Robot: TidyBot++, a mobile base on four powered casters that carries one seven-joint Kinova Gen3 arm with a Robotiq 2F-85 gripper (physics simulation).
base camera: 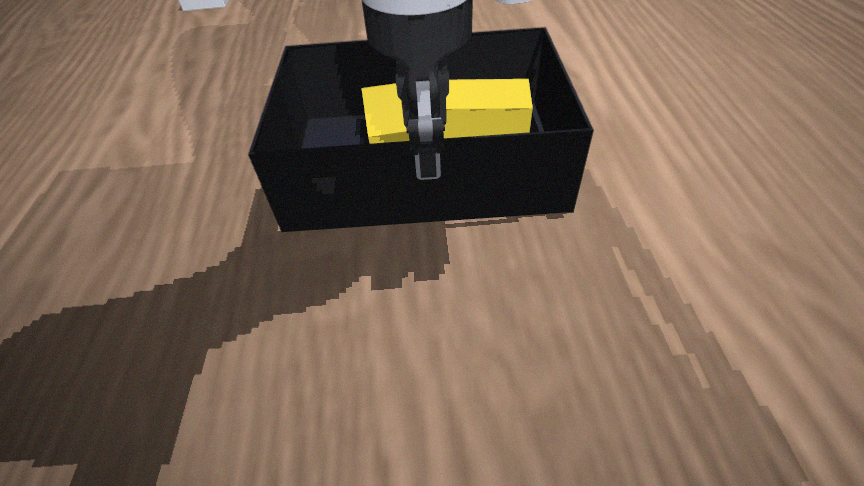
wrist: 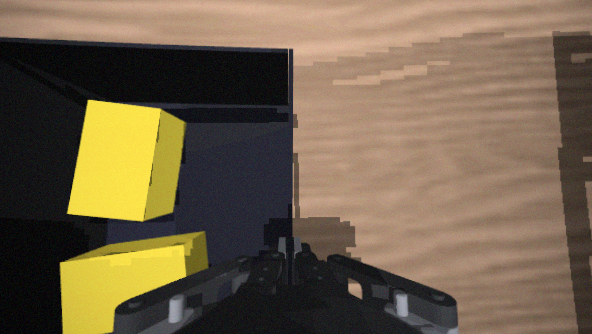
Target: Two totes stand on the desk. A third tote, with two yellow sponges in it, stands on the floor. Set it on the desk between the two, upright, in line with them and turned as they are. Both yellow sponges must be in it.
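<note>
The black tote (base camera: pixel 501 175) (wrist: pixel 235 200) stands upright on the wooden floor, turned slightly in the base view. One yellow sponge (base camera: pixel 489 108) (wrist: pixel 112 160) lies in it toward the right end in the base view. The other yellow sponge (base camera: pixel 385 114) (wrist: pixel 110 295) lies beside it, near the middle and partly behind the fingers. My gripper (base camera: pixel 427 163) (wrist: pixel 289 249) points down and is shut on the tote's near long wall, with one finger inside and one outside. The desk and its two totes do not show.
A pale grey block (base camera: pixel 203 3) shows at the top left edge of the base view, and another pale piece (base camera: pixel 513 1) at the top, right of the arm. Arm shadows fall on the floor (base camera: pixel 483 362) (wrist: pixel 425 175) in front of the tote.
</note>
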